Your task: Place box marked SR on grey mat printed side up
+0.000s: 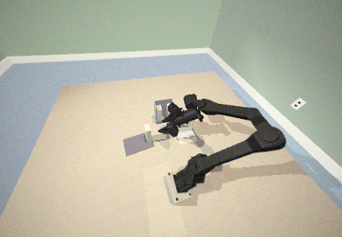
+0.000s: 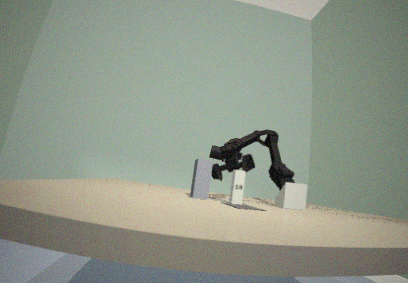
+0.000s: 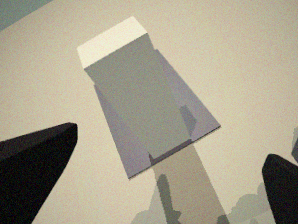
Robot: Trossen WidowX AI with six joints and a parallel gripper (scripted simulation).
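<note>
The white box marked SR is 70 mm to the left of my gripper tip, 40 mm below it and 10 mm behind it. Also, from my gripper tip: grey mat 120 mm to the left, 100 mm below, 20 mm behind; then white card 150 mm to the right, 100 mm below, 40 mm behind.
</note>
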